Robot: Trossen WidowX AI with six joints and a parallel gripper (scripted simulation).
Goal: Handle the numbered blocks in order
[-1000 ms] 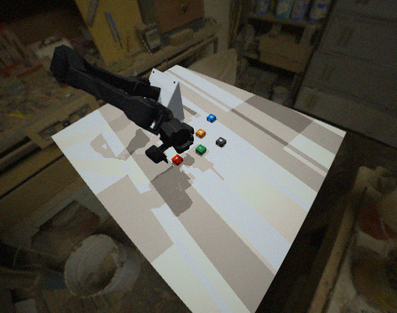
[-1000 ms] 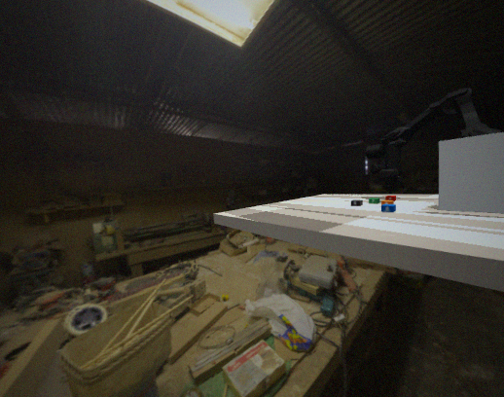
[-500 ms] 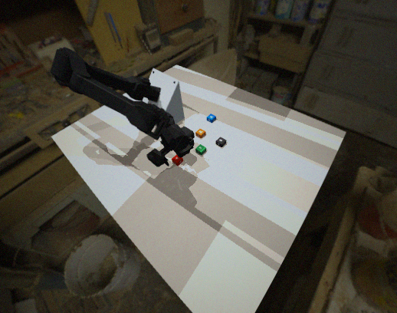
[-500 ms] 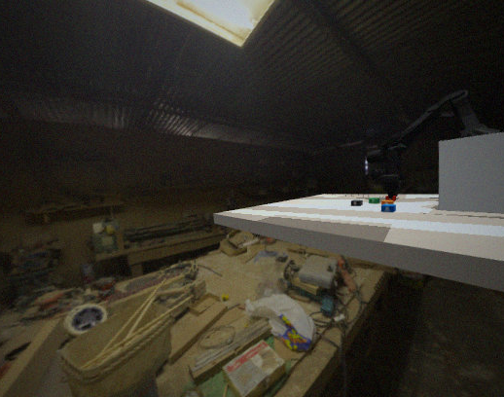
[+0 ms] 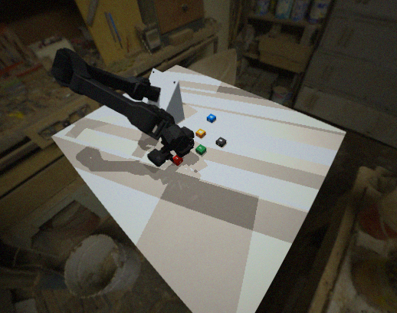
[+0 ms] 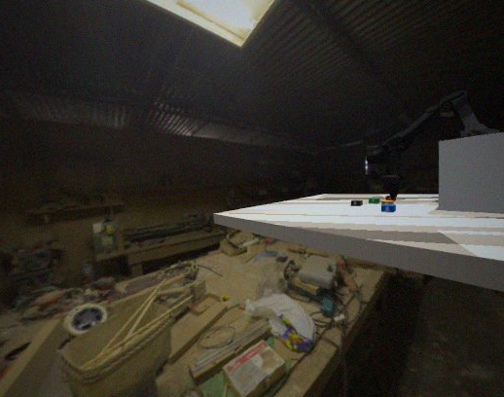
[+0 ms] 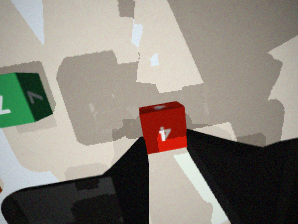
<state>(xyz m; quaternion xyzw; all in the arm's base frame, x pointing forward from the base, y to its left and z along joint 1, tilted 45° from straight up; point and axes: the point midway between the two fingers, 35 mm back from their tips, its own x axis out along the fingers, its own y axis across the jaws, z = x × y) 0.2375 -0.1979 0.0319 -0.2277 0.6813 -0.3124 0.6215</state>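
Now: the red block 10 mm ahead of my gripper tip. Also, from my gripper tip: black block: 180 mm to the left, 100 mm ahead; then orange block: 170 mm to the left; then green block: 100 mm to the left, 60 mm ahead.
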